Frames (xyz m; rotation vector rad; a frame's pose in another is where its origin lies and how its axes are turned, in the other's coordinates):
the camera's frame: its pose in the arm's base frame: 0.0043 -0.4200 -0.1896 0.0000 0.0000 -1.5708
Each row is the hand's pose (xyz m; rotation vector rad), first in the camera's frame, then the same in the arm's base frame.
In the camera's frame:
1: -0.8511 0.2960 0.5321 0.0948 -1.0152 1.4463
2: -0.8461 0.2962 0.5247 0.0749 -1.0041 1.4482
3: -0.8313 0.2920 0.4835 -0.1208 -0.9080 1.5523
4: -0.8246 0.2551 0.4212 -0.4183 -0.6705 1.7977
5: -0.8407 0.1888 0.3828 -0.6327 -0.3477 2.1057
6: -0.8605 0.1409 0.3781 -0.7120 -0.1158 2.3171
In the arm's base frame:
1: 0.3003 0.4311 0.3425 -0.5899 -0.7115 -0.0015
2: 0.3005 0.4261 0.3351 -0.5956 -0.6916 -0.0027
3: 0.2963 0.4113 0.2939 -0.6512 -0.4983 0.0795
4: 0.2594 0.4046 0.2316 -0.6674 -0.1546 0.2979
5: 0.1931 0.4207 0.1932 -0.5756 0.1673 0.5924
6: 0.1452 0.4405 0.1885 -0.4709 0.3392 0.8026

